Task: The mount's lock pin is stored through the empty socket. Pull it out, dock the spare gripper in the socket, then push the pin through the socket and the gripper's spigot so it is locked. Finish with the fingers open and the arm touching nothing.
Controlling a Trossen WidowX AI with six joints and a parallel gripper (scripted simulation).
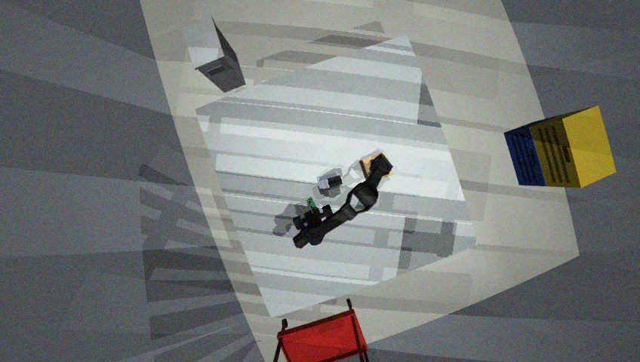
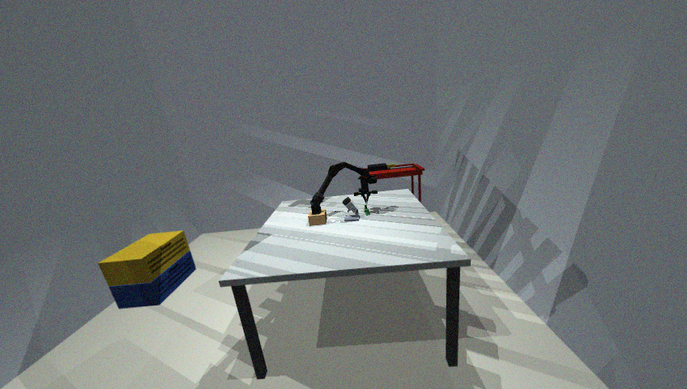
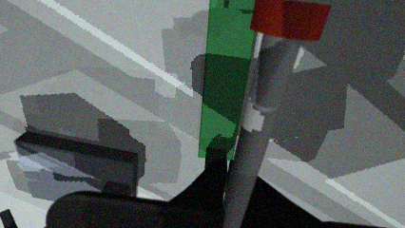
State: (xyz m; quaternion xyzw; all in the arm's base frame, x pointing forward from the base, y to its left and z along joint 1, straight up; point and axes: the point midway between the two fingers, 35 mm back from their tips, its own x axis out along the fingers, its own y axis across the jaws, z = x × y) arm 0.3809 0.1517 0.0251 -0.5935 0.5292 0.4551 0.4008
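Right now the green part is 10 mm to the left of my gripper tip and 50 mm below it. From my gripper tip the other things lie so: spare gripper (120 mm behind, 120 mm to the right, 40 mm above); grey mount (100 mm behind, 110 mm to the right, 20 mm below).
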